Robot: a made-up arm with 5 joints. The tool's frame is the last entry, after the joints. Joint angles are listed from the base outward. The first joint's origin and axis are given. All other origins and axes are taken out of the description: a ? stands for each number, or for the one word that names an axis. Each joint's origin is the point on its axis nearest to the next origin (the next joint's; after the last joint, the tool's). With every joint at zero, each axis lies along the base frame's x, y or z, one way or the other. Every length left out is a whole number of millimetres.
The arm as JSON. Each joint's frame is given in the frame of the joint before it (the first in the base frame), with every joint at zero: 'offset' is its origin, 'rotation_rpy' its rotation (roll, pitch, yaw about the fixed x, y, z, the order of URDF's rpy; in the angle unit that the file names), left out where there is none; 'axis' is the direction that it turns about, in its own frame. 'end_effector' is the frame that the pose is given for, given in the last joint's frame.
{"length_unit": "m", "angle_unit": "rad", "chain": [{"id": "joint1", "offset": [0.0, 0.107, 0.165], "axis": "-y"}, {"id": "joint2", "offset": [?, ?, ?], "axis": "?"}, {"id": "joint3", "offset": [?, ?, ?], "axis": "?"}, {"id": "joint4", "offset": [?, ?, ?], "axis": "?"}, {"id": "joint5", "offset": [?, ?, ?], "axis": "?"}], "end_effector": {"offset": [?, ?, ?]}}
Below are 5 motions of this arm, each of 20 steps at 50 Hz.
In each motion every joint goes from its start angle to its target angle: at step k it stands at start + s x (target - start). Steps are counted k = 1, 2, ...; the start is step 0. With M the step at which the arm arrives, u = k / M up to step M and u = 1 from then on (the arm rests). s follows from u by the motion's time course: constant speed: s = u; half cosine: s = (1 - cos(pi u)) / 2; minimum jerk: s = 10 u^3 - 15 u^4 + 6 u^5.
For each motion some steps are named. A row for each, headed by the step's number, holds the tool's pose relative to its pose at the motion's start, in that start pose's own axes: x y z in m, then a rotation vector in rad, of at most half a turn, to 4 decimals.
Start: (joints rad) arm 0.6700 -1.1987 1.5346 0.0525 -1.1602
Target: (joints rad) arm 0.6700 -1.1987 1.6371 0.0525 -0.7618
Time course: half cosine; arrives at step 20
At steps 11, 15, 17, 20:
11: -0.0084 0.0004 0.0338 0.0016 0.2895 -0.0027
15: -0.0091 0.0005 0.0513 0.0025 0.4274 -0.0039
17: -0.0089 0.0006 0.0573 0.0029 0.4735 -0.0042
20: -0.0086 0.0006 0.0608 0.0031 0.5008 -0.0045

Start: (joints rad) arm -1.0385 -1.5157 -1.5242 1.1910 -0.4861
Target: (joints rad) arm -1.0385 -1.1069 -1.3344 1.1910 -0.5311
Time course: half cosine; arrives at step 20
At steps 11, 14, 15, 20:
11: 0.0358 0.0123 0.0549 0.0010 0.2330 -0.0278
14: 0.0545 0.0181 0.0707 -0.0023 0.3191 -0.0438
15: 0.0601 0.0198 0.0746 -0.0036 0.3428 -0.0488
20: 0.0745 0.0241 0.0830 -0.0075 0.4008 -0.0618

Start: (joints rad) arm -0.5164 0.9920 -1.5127 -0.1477 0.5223
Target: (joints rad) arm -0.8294 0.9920 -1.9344 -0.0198 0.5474
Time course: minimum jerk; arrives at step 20
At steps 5, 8, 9, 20:
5: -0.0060 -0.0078 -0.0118 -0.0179 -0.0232 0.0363
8: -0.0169 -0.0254 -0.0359 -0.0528 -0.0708 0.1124
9: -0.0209 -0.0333 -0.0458 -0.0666 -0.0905 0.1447
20: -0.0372 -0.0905 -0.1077 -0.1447 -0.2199 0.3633

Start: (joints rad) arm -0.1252 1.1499 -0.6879 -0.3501 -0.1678
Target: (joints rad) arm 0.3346 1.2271 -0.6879 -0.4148 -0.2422
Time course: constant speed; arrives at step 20
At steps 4, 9, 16, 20:
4: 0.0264 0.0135 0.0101 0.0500 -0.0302 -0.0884
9: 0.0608 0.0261 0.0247 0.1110 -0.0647 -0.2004
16: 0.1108 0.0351 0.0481 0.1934 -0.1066 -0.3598
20: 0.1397 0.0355 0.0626 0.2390 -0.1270 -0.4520

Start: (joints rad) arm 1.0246 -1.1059 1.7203 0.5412 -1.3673
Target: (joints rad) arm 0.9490 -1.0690 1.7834 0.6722 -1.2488
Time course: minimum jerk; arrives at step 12
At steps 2, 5, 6, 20:
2: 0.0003 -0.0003 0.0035 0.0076 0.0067 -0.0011
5: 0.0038 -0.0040 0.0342 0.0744 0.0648 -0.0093
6: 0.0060 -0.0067 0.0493 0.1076 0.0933 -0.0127
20: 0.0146 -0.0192 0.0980 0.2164 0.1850 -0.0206

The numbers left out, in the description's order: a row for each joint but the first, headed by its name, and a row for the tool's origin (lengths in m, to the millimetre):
joint2: xyz 0.012 0.0 0.079, axis -z
joint3: xyz -0.063 -0.083 0.0, axis +y
joint4: xyz -0.068 0.0 0.001, axis +z
joint5: xyz -0.088 0.365 0.0, axis +y
tool: xyz -0.094 0.0 -0.077

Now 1 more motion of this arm.
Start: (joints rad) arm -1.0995 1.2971 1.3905 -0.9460 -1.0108
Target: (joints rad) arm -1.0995 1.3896 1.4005 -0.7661 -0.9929
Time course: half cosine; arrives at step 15
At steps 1, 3, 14, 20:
1: -0.0003 0.0000 0.0008 0.0018 0.0011 0.0005
3: -0.0027 -0.0004 0.0071 0.0155 0.0093 0.0046
14: -0.0229 -0.0089 0.0741 0.1642 0.0923 0.0437
20: -0.0231 -0.0090 0.0749 0.1660 0.0933 0.0442

